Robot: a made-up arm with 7 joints.
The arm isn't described. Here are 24 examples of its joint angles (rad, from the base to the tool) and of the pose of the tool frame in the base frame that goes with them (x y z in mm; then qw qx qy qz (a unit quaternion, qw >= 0)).
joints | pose
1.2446 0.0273 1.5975 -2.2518 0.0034 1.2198 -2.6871 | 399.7 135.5 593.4 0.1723 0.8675 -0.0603 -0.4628
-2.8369 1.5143 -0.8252 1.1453 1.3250 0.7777 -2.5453 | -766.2 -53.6 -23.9 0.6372 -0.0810 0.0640 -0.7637
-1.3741 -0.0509 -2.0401 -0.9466 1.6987 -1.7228 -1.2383 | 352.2 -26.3 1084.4 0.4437 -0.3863 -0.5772 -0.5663
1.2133 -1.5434 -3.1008 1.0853 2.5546 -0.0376 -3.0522 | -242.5 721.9 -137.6 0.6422 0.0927 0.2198 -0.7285
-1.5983 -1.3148 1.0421 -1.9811 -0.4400 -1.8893 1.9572 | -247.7 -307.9 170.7 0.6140 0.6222 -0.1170 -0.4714
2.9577 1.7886 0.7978 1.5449 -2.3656 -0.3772 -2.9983 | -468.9 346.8 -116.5 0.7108 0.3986 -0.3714 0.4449
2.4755 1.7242 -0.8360 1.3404 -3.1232 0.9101 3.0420 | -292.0 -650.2 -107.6 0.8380 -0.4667 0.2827 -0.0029
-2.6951 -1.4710 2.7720 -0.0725 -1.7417 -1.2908 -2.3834 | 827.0 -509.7 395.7 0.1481 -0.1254 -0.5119 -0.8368
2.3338 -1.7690 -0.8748 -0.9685 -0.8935 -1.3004 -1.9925 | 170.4 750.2 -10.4 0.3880 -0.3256 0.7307 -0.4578
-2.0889 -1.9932 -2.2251 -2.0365 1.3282 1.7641 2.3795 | 431.0 -252.5 490.0 0.1954 -0.5896 -0.6465 -0.4429
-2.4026 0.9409 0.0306 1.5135 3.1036 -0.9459 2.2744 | -457.9 472.1 176.1 0.6716 0.0055 -0.1286 -0.7297
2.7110 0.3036 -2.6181 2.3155 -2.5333 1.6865 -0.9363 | 285.4 -25.6 679.0 0.2490 0.4918 -0.8273 0.1083
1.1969 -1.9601 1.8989 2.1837 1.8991 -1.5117 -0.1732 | -406.6 34.4 207.9 0.0755 -0.5762 0.8116 -0.0608
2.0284 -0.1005 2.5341 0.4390 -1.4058 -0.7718 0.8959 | 89.3 310.9 1265.9 0.2133 -0.4784 -0.7682 0.3682
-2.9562 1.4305 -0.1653 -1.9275 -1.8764 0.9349 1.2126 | -220.4 69.6 828.8 0.1739 0.0839 -0.8692 -0.4551
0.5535 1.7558 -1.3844 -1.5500 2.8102 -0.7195 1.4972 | 219.5 -746.0 317.5 0.4776 -0.4661 -0.6284 -0.3997
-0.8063 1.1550 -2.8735 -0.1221 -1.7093 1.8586 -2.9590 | 659.3 539.8 653.5 0.6891 -0.6838 -0.2113 0.1137
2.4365 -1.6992 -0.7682 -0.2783 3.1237 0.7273 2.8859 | 616.0 745.2 64.3 0.9089 0.4106 -0.0108 0.0721
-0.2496 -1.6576 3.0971 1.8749 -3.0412 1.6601 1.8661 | -403.2 -125.6 -159.0 0.7054 -0.4524 0.3874 -0.3843
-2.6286 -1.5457 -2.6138 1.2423 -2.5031 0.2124 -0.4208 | 485.5 -561.0 -94.9 0.9471 -0.2686 -0.1620 -0.0682
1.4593 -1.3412 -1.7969 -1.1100 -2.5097 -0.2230 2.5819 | -544.3 646.5 630.0 0.4396 0.7495 0.3929 0.3010
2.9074 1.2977 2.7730 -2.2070 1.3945 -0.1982 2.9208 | -232.4 -204.8 -20.6 0.6785 -0.1449 -0.1346 0.7075
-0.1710 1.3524 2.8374 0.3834 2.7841 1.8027 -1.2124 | 865.0 168.2 605.8 0.3965 0.0557 -0.3560 0.8444
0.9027 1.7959 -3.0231 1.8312 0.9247 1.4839 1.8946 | 358.9 -231.6 649.5 0.7159 0.6754 -0.1763 0.0185
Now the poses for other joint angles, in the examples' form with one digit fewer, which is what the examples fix.
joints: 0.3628 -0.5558 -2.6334 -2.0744 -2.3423 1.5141 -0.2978
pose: 39 -264 661 0.497 0.043 0.264 0.826
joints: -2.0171 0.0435 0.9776 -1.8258 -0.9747 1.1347 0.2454
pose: -294 -367 757 0.212 0.741 0.369 0.519
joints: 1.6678 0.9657 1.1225 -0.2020 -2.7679 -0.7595 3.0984
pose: -71 -801 949 0.302 0.111 0.856 0.404
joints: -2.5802 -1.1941 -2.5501 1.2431 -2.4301 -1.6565 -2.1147
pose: 381 -598 238 0.090 -0.685 0.001 -0.723
